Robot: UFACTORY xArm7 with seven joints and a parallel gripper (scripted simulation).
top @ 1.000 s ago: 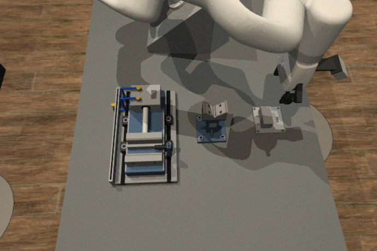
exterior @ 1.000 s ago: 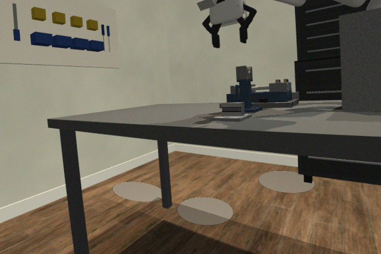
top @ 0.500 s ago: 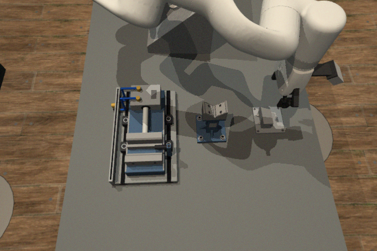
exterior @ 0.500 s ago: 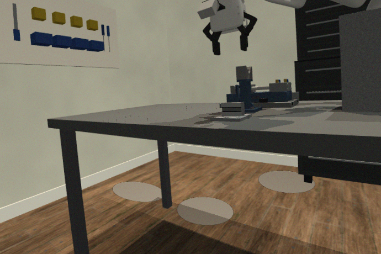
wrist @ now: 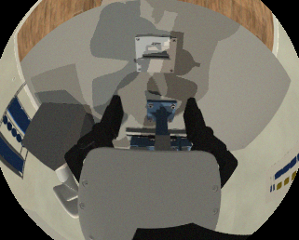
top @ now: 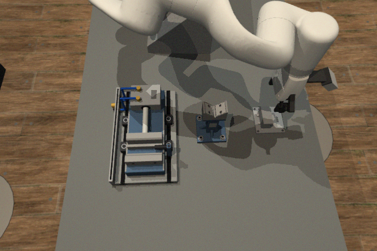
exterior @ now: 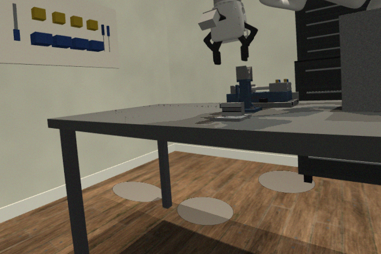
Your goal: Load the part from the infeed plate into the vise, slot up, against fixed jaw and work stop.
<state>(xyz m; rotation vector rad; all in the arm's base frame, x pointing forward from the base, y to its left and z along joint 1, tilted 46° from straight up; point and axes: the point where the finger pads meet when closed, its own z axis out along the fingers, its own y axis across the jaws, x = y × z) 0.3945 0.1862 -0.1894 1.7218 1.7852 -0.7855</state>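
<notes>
Right now the part is 10 mm to the left of my hand and 150 mm below it. Round my hand: V-block post: 30 mm ahead, 170 mm to the right, 110 mm below; then cylinder rod: 40 mm ahead, 370 mm to the right, 100 mm below; then work stop: 120 mm ahead, 320 mm to the right, 80 mm below.
</notes>
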